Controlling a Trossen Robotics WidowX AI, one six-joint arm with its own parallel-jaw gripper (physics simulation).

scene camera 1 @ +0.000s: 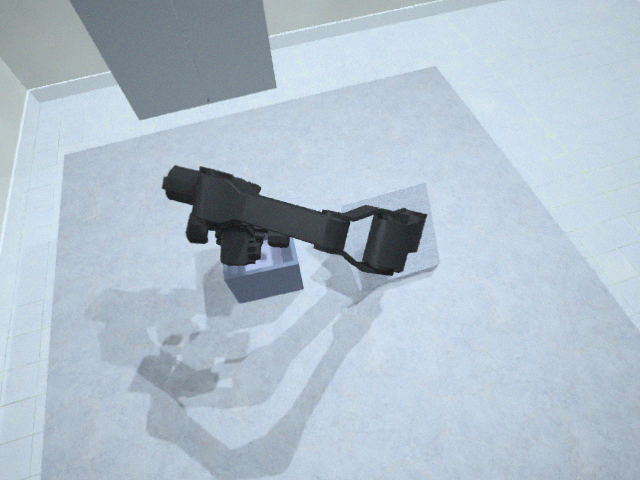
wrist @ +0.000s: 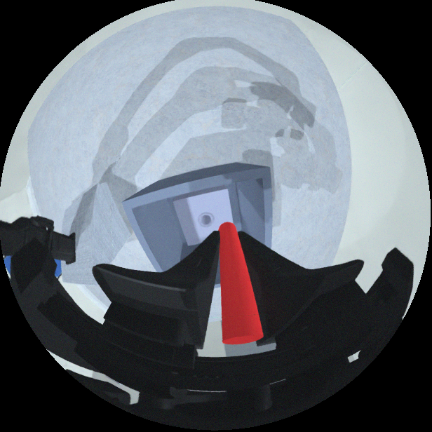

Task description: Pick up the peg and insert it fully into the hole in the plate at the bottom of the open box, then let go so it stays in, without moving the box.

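Observation:
A red peg [wrist: 240, 295] is held between the fingers of my gripper [wrist: 227, 236], which is shut on it. In the wrist view the peg's far end shows over the open box, a little right of the hole. The blue-grey open box [scene camera 1: 264, 283] [wrist: 150, 227] stands under the arm. A pale plate [wrist: 220, 200] lies at its bottom, with a round hole [wrist: 206, 219] in it. The peg looks above the plate and outside the hole; its exact height cannot be told. In the scene view the arm hides the peg, the fingertips and part of the box.
A textured grey block [scene camera 1: 413, 198] [wrist: 97, 235] stands beside the box, under the arm's base side. A large grey panel [scene camera 1: 196, 51] is at the back in the scene view. The arm's shadows fall across the mat [scene camera 1: 465, 361].

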